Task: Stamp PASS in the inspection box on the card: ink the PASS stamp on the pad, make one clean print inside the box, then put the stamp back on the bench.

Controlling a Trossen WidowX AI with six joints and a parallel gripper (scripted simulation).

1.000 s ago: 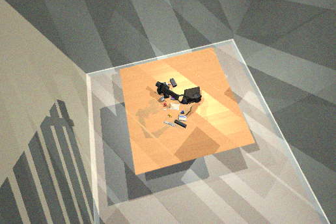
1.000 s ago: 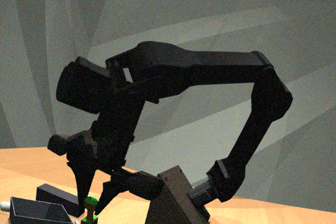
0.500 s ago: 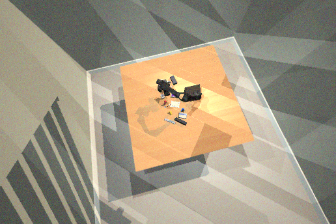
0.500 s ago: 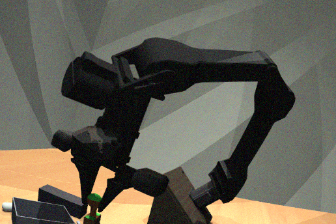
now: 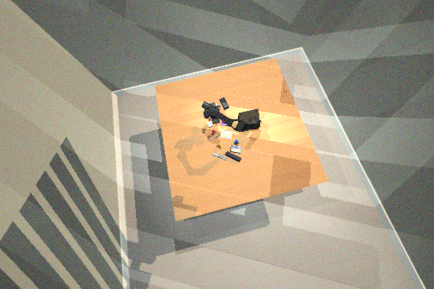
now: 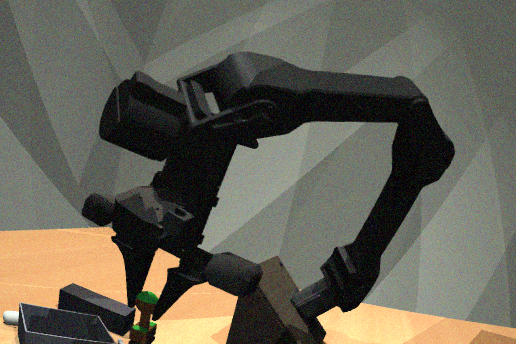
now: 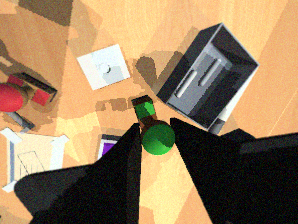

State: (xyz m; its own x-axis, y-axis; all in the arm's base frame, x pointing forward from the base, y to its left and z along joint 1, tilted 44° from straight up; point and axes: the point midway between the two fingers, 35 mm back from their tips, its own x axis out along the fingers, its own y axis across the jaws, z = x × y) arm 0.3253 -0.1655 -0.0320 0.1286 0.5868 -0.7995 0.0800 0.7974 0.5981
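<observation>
Right now my gripper tip is 100 mm past the purple ink pad, 100 mm above it and 60 mm to the right of it. From my gripper tip the other things lie so: red stamp (120 mm to the left, 80 mm below, 40 mm ahead); dark tray (90 mm to the right, 90 mm below, 10 mm ahead); green stamp (20 mm below).
</observation>
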